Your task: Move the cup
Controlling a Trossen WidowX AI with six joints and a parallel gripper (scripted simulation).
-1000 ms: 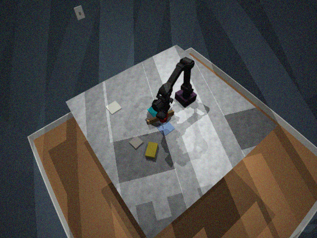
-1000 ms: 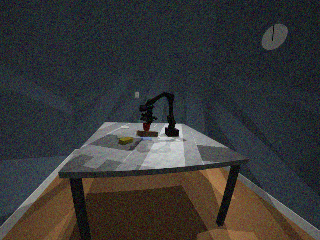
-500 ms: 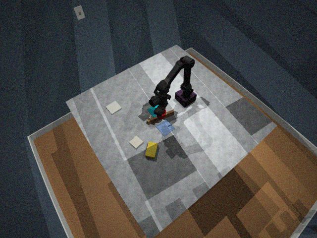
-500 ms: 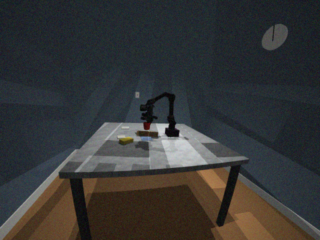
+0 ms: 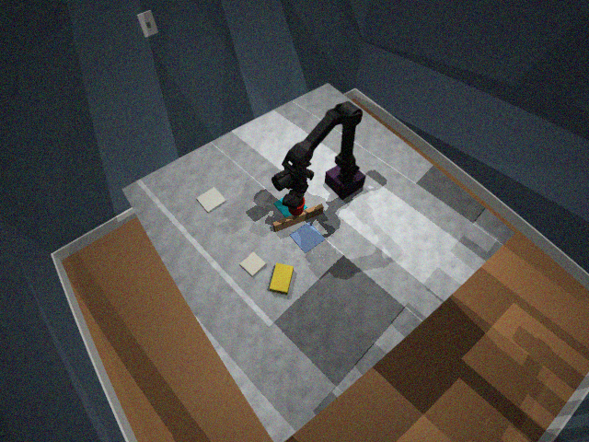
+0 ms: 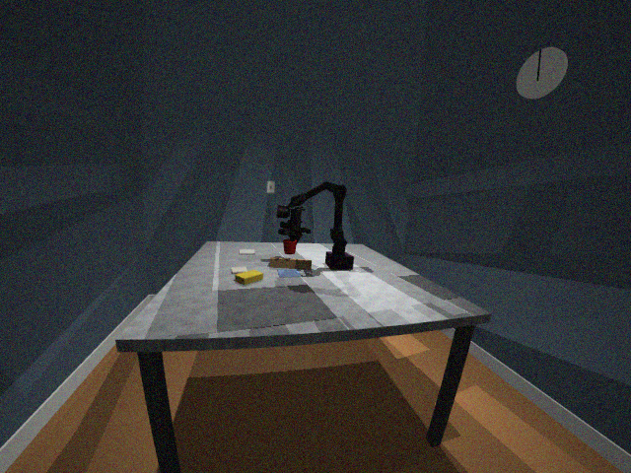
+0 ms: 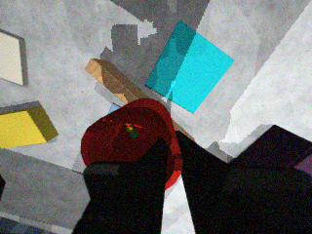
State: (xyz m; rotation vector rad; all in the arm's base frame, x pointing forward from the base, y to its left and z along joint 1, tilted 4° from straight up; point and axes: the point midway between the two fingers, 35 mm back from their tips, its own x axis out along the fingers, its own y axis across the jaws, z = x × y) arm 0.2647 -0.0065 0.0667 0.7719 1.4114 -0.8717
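Right now the wooden bar is 10 cm below my gripper tip, 2 cm to the left of it and 2 cm ahead of it. Also, from my gripper tip: light blue pad (13 cm below, 11 cm to the left, 4 cm ahead); then red cup (3 cm ahead, 1 cm to the left); then yellow block (24 cm ahead, 20 cm to the left, 10 cm below).
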